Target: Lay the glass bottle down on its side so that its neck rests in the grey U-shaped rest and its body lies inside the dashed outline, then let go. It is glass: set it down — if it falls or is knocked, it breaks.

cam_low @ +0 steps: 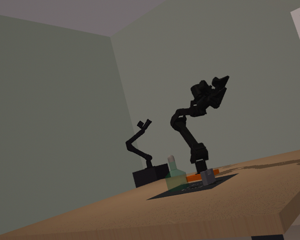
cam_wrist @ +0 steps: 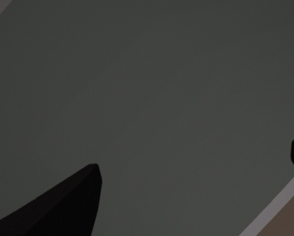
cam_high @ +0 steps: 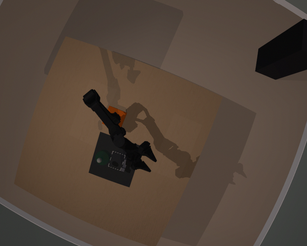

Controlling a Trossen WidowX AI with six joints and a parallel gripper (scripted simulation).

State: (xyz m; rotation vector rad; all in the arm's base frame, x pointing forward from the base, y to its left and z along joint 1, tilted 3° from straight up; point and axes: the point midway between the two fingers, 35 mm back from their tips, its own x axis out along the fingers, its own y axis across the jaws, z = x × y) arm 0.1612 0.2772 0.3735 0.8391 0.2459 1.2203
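My gripper tip is now 32 cm to the left of the green glass bottle, 32 cm above it and 12 cm short of it. The rest, counted from my gripper tip: black mat: 42 cm below, 24 cm to the right, 12 cm ahead.
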